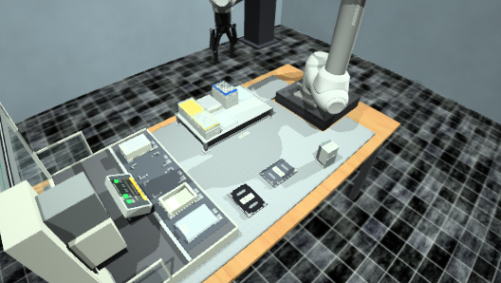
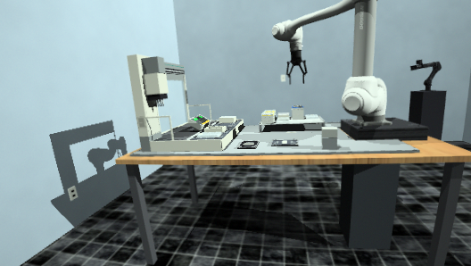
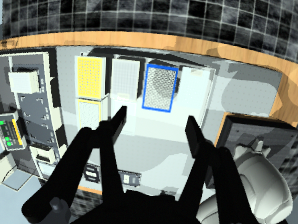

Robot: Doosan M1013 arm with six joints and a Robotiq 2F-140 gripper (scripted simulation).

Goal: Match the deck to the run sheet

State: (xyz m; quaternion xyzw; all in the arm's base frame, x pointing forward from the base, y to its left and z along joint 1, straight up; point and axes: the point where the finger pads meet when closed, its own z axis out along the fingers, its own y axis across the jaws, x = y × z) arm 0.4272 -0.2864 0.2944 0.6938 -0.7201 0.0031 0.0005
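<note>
Now: hand 1 cm past the blue-rimmed tip rack and 22 cm above it. The rest, counted from my hand: clear cover (22 cm ahead, 12 cm to the left, 23 cm below); then yellow-rimmed tip rack (22 cm ahead, 13 cm to the left, 25 cm below); then shelf (6 cm ahead, 6 cm to the left, 29 cm below).
</note>
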